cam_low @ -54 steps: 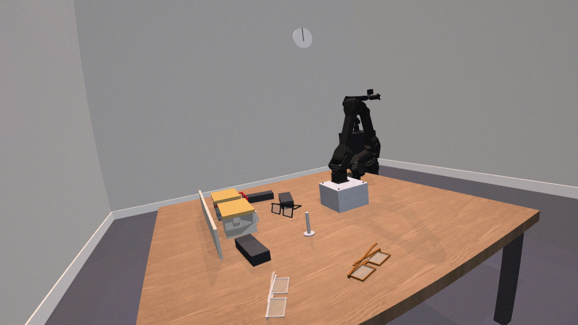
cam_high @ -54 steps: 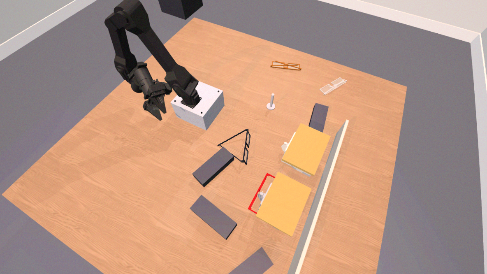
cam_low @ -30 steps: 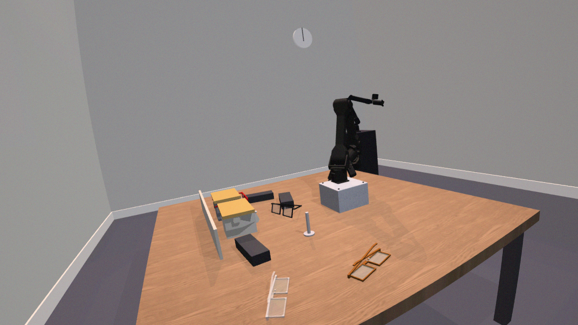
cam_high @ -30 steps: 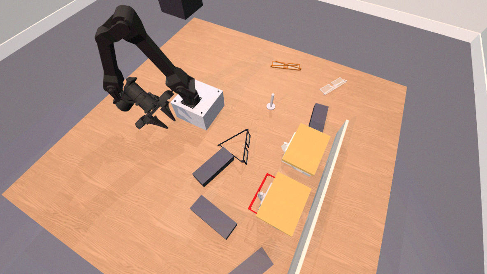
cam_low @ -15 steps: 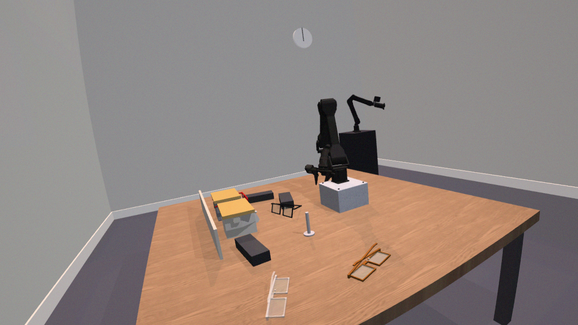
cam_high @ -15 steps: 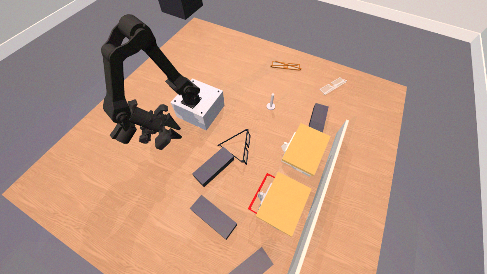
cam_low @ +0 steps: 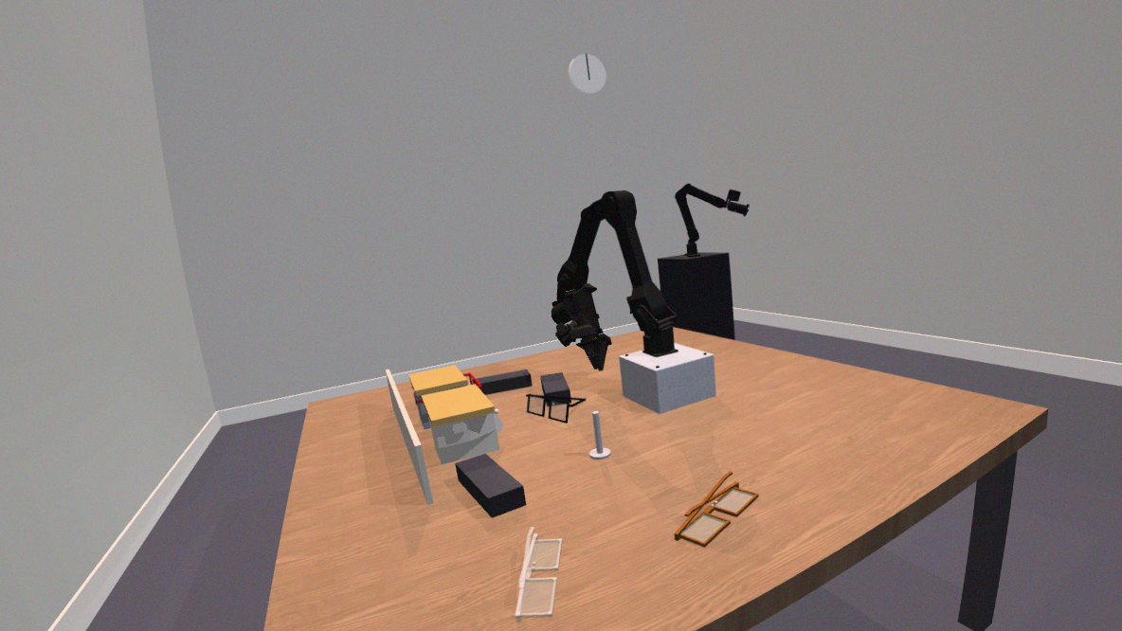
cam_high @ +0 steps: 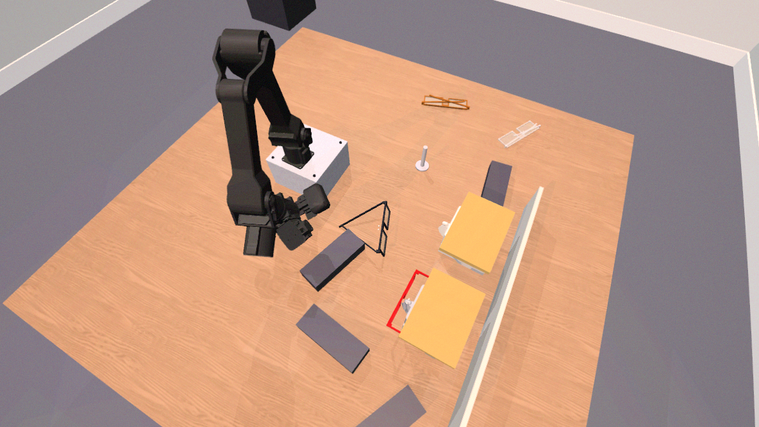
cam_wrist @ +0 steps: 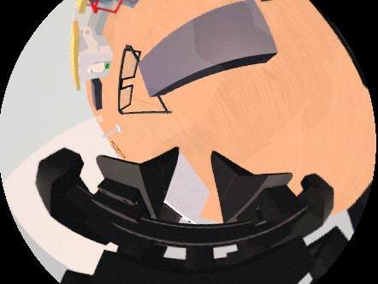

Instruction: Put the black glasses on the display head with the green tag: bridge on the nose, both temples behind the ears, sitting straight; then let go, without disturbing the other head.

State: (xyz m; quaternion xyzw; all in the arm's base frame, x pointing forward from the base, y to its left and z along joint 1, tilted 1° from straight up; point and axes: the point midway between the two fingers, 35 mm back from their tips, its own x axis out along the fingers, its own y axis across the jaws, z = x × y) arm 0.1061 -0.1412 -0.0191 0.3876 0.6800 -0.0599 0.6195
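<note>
My gripper tip is now 34 cm to the right of the white peg, 17 cm short of it and 3 cm above it. Also, from my gripper tip: thin white panel: 50 cm ahead, 4 cm to the left.
</note>
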